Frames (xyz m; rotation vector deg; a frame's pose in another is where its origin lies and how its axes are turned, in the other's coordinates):
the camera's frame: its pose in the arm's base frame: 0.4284 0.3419 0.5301 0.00 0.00 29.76
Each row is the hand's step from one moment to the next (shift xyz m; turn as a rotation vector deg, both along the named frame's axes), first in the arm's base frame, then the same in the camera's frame.
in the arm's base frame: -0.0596 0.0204 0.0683 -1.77 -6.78 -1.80
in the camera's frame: -0.0416 0.0473 0.0683 -4.90 -5.01 -1.80
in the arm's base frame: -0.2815 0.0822 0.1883 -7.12 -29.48 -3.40
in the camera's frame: -0.2036 0.2111 0.1883 -20.81 -22.06 -3.40
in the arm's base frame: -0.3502 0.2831 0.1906 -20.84 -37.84 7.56
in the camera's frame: -0.1635 0.4196 0.1906 -36.87 -22.51 7.56
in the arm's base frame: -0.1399 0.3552 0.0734 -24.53 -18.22 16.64
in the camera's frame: 0.0549 0.3778 0.0734 -30.34 -3.64 16.64
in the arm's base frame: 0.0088 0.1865 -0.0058 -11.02 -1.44 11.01
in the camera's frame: 0.1002 0.1575 -0.0058 -10.28 4.22 11.01
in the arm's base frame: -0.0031 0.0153 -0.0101 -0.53 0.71 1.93
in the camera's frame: 0.0049 0.0148 -0.0101 -0.11 0.88 1.93
